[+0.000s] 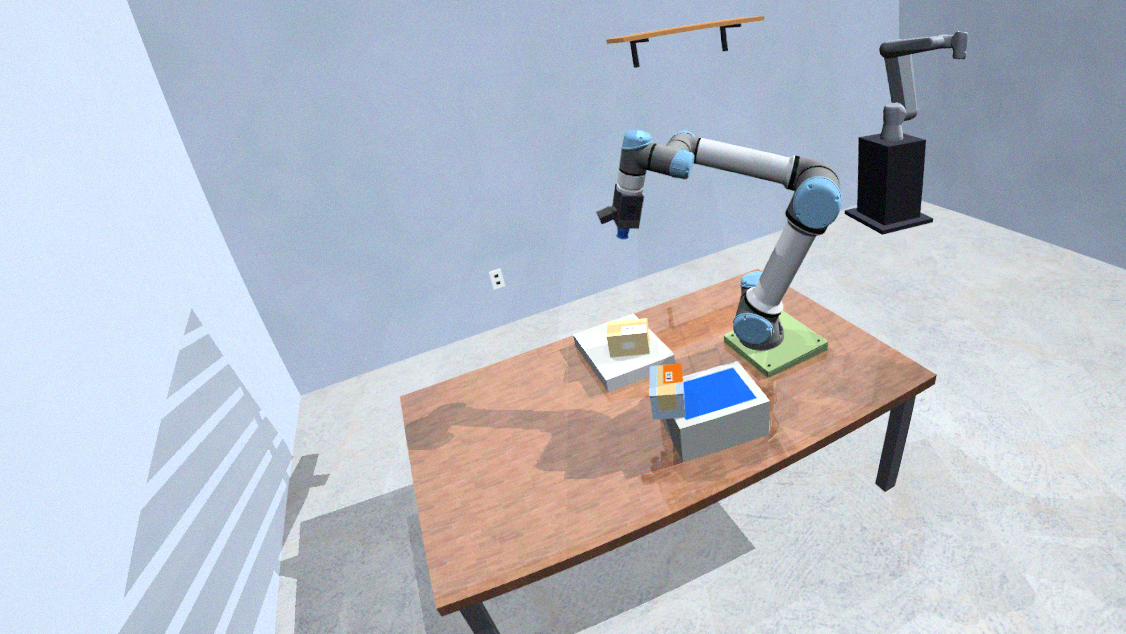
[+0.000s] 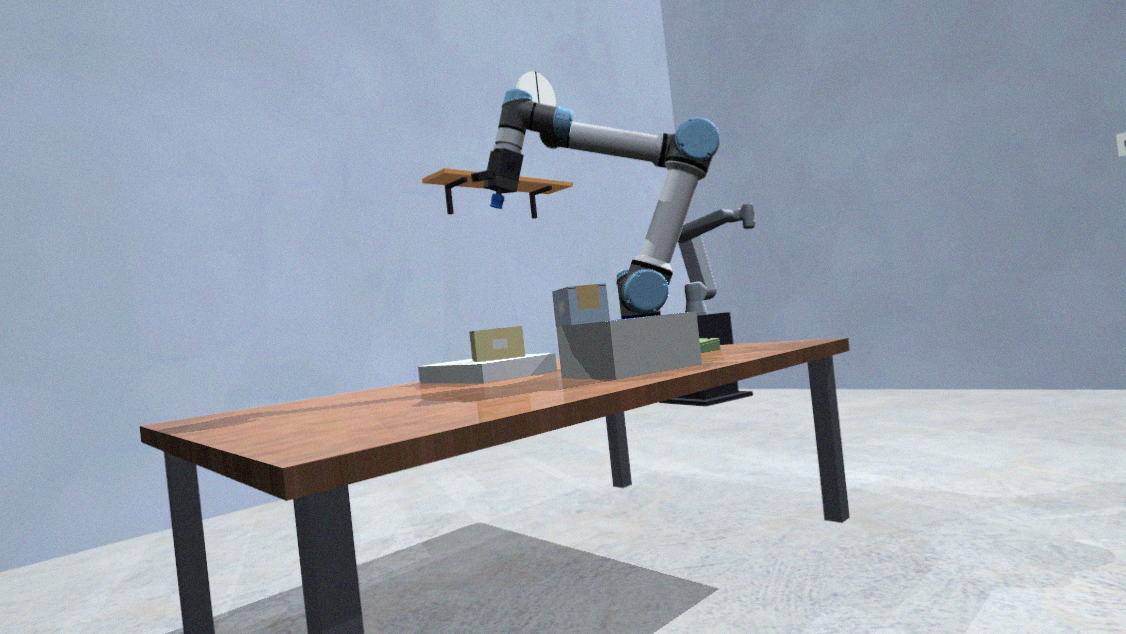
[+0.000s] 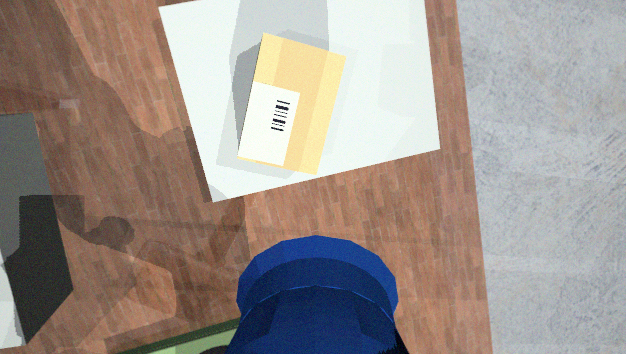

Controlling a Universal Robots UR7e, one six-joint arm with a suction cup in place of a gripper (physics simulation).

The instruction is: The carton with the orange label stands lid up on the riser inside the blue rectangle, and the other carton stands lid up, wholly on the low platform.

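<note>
The carton with the orange label stands at the left end of the riser, label facing up, and seems to reach slightly past the riser's edge. It hides the left edge of the blue rectangle; how much of it lies inside, I cannot tell. The yellow carton rests wholly on the low platform, its white barcode label and tape band facing up. My suction cup is off and empty, high above the table, apart from both cartons.
The arm's base stands on a green plate on the wooden table, behind the riser. A wall shelf hangs on the back wall. A second grey arm stands on a black pedestal beyond the table.
</note>
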